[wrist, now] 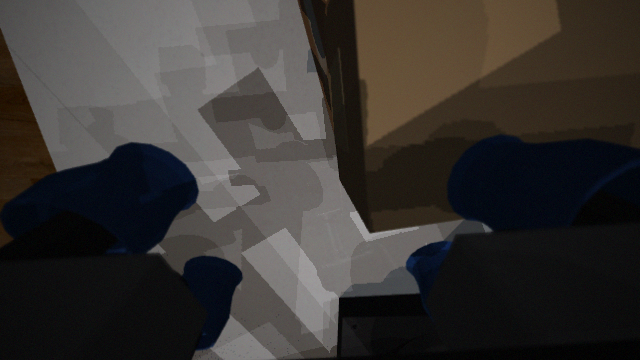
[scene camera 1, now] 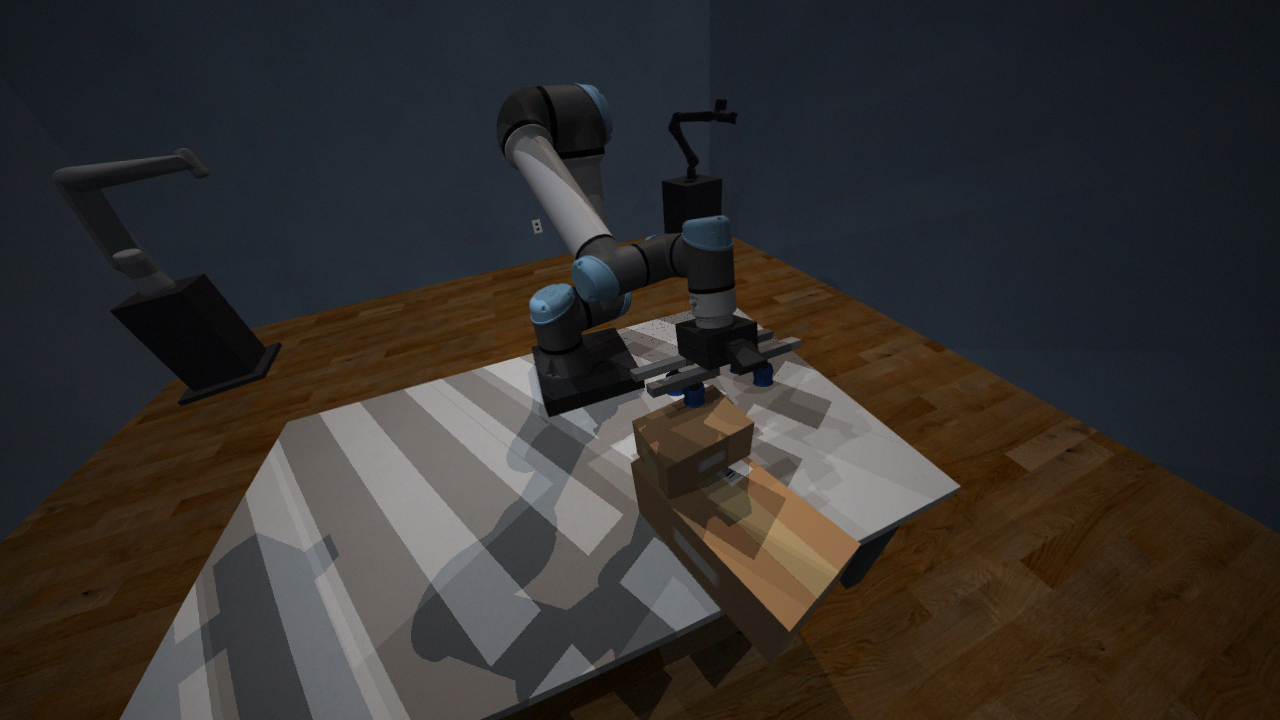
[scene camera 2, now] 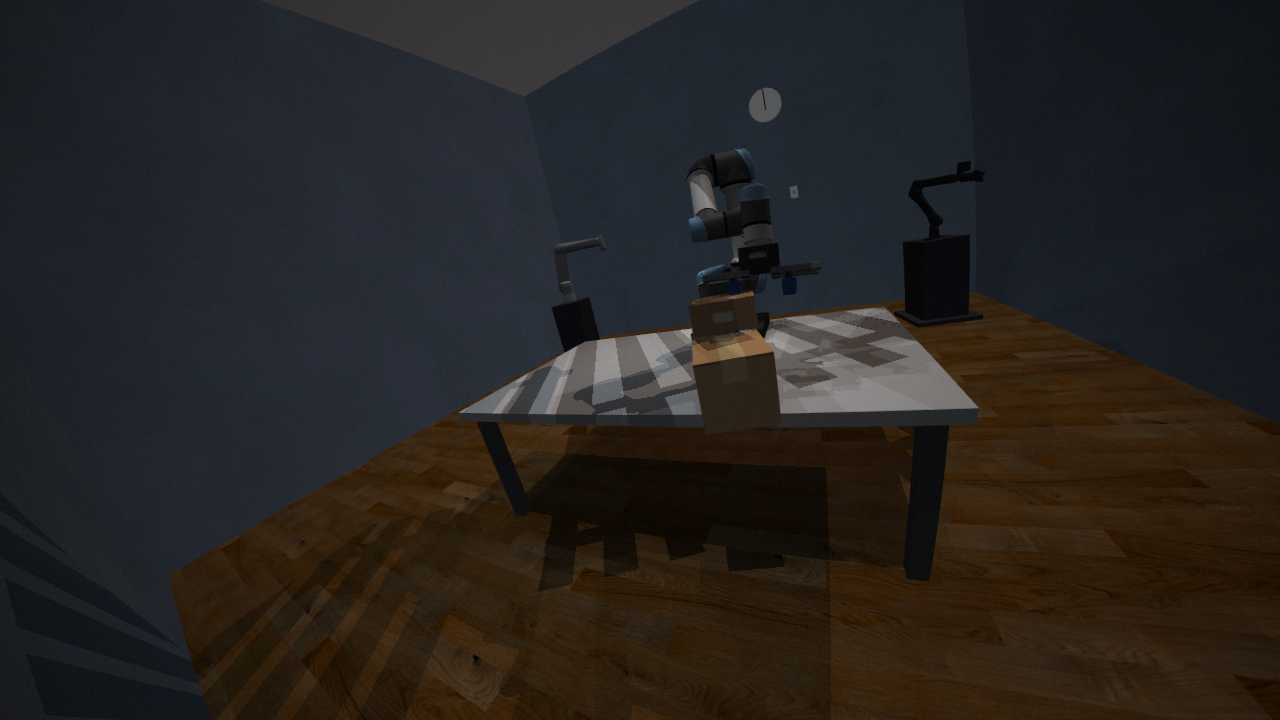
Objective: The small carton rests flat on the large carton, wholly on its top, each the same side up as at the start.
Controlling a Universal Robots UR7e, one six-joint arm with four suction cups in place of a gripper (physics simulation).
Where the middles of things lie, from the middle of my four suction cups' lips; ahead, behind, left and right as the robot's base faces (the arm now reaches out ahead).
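You'd find my suction cup 60 mm short of the small carton (scene camera 1: 681, 446), 100 mm to the left of it and 30 mm above it. Going by their middles, that small carton is the nearest to my suction cup of the things named here. There's a large carton (scene camera 1: 769, 559) too, and it's 100 mm to the right of my suction cup, 160 mm ahead of it and 150 mm below it.
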